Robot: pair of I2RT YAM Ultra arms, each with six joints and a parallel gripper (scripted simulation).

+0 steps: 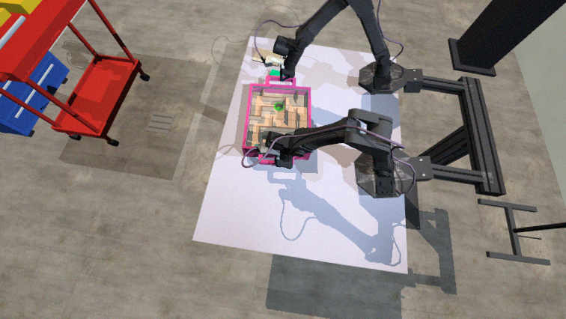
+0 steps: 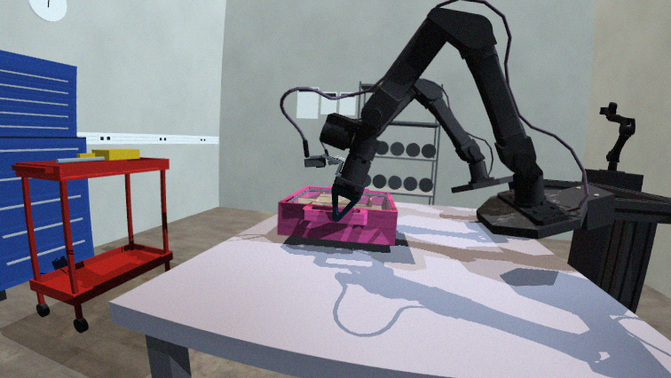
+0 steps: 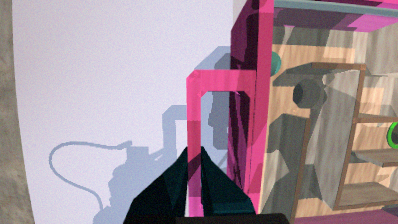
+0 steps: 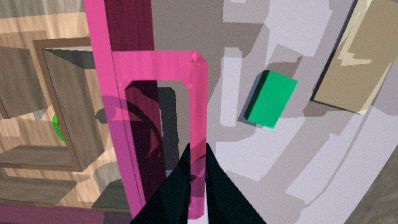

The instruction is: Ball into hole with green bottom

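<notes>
Now: the green block 40 mm ahead of my right hand, 100 mm to the right of it and 80 mm below it. From my right hand the other things lie so: beige card: 120 mm ahead, 230 mm to the right, 90 mm below; then pink-framed maze board: 20 mm behind, 230 mm to the left, 20 mm below.
</notes>
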